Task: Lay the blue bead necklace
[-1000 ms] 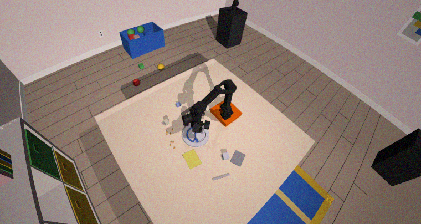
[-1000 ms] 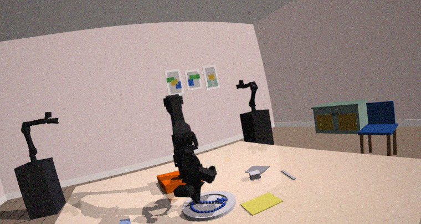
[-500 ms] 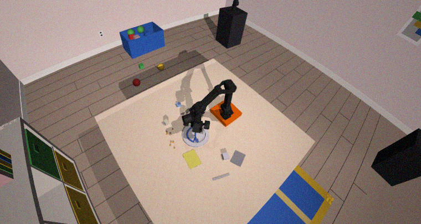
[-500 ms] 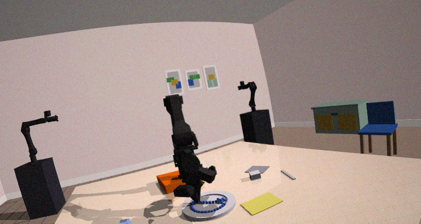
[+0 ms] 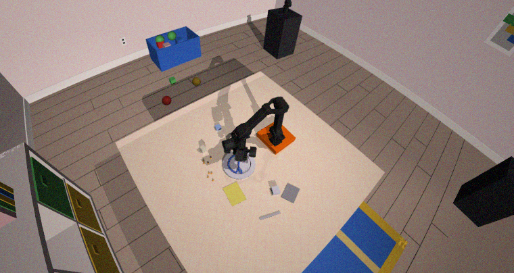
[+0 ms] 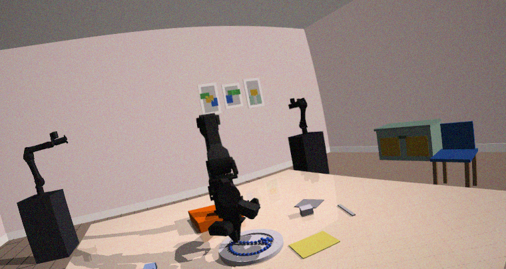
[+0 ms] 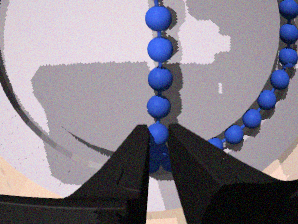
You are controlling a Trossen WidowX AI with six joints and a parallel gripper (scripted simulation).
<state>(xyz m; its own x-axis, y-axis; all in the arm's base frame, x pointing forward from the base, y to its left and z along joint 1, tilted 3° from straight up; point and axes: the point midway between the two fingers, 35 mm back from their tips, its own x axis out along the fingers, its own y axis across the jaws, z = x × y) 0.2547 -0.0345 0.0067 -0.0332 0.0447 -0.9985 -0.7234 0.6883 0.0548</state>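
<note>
Now: the round bead board 3 cm to the left of my gripper tip, 3 cm ahead of it and 1 cm below it. From my gripper tip the other things lie so: yellow sheet 17 cm to the left, 16 cm ahead, 2 cm below; then pale cube 18 cm to the right, 16 cm ahead; then blue cube 28 cm to the right, 1 cm below, 1 cm behind.
</note>
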